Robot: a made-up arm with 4 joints.
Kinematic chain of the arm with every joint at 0, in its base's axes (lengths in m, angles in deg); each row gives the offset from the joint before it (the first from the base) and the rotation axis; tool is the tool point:
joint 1: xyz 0 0 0.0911 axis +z
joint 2: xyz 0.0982 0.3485 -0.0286 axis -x
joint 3: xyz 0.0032 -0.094 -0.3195 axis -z
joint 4: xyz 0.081 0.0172 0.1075 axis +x
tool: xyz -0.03 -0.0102 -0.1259
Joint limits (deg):
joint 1: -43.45..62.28
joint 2: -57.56..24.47
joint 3: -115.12..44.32
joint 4: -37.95..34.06
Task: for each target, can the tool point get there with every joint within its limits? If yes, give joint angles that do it. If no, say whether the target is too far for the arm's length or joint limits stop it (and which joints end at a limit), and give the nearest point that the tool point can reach.
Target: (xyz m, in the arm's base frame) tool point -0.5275 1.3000 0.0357
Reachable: no: too far | nearest point -0.2374 0.5851 -0.1133 | short by 0.786 m
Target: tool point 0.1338 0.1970 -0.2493
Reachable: yes | joints -16.60 16.58 -68.38 20.56
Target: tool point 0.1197 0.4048 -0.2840
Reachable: yes | joints 5.18 -26.17 -8.28 -15.90
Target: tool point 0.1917 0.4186 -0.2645
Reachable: yes | joints -8.96 -24.33 -64.63 -3.64
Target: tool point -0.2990 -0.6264 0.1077
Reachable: no: joint limits stop it (at a limit: joint 1, joint 2, joint 4) | nearest point 0.1229 -0.0341 -0.1412 | short by 0.769 m
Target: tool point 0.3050 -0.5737 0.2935
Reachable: no: joint limits stop it (at a limit: joint 1, joint 2, joint 4) | nearest point 0.1742 -0.0518 -0.1514 | short by 0.698 m
